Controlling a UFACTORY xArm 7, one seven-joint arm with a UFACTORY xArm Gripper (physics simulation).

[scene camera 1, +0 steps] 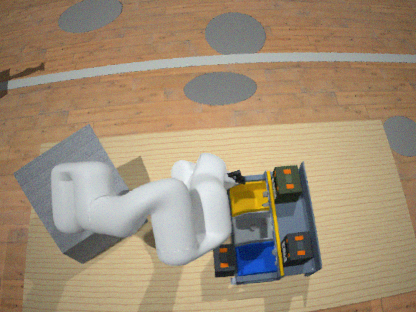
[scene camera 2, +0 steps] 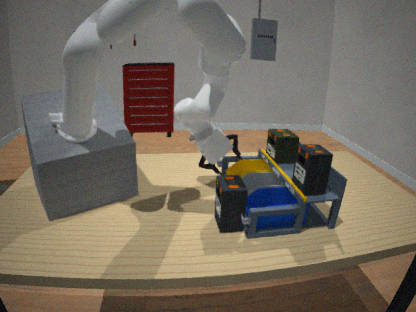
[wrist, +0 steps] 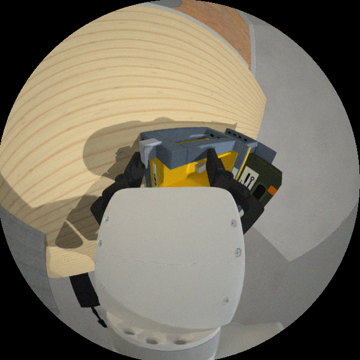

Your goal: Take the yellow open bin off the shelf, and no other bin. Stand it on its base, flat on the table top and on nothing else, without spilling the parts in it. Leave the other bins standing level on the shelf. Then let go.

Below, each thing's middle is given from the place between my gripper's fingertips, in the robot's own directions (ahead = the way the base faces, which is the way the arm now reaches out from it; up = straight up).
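Labels:
The yellow open bin (scene camera 1: 248, 197) is 20 mm below my hand, 60 mm to the right of it and 50 mm ahead of it. A grey bin (scene camera 1: 243, 235) is also 20 mm below my hand, 170 mm to the right of it and 30 mm ahead of it, and then there is a blue bin (scene camera 2: 263, 197), 20 mm below my hand as well, 10 mm ahead of it and 280 mm to the right of it. The black box (scene camera 2: 231, 193) is 10 mm above my hand, 120 mm behind it and 260 mm to the right of it.

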